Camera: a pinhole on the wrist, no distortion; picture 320 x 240 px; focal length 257.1 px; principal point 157.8 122.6 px. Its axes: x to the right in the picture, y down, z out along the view. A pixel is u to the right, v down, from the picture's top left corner.
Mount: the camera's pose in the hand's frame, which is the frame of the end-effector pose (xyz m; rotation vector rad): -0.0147 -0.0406 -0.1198 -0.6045 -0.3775 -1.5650
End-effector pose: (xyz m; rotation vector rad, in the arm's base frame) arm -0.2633 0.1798 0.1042 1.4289 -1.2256 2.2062
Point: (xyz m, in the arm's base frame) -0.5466 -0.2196 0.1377
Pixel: 46 228
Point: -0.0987 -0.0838 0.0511
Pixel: 243 51
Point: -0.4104 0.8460 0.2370
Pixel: behind the camera
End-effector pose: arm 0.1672 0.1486 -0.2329 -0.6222 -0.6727 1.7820
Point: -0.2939 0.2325 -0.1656
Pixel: 182 183
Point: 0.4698 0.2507 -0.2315
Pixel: behind the camera
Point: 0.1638 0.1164 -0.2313
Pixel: 226 53
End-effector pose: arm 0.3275 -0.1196 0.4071 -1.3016 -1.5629 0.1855
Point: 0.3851 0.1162 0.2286
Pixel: 105 150
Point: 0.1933 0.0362 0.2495
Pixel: 237 102
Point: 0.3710 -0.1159 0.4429
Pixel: 172 212
